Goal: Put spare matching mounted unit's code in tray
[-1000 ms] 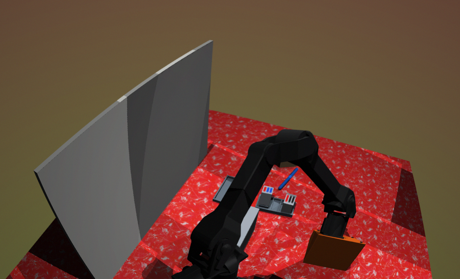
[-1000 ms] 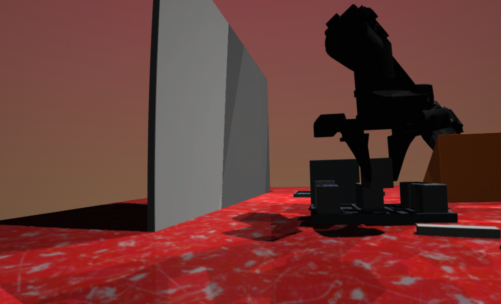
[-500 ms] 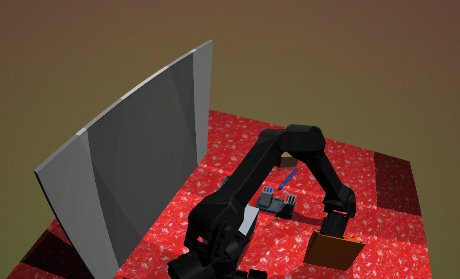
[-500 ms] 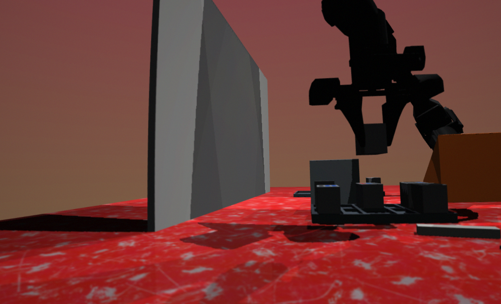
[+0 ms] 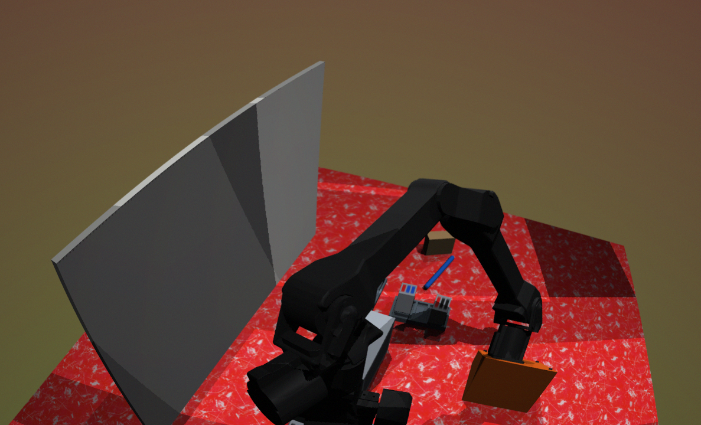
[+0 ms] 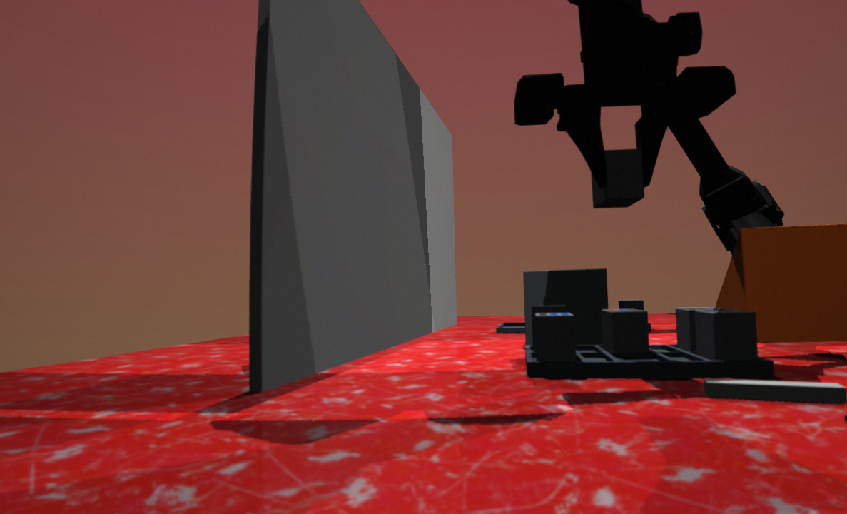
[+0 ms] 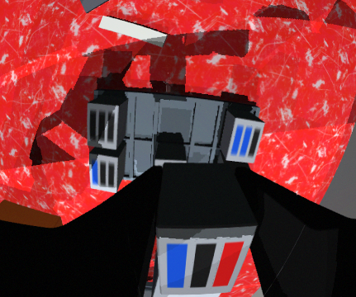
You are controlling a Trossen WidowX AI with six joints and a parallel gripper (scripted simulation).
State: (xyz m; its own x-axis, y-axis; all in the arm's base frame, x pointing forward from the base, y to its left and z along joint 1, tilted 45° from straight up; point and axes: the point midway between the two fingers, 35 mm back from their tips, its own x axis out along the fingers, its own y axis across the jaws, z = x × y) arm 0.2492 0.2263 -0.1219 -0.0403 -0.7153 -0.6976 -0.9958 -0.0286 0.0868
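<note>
Right now my gripper tip is 9 cm short of the tray, 44 cm to the left of it and 16 cm above it. From my gripper tip the other things lie so: grey panel 27 cm ahead, 25 cm to the right, 6 cm above; then dark grey spare 2 cm to the right, 2 cm above; then blue pen 8 cm behind, 57 cm to the right, 16 cm below.
</note>
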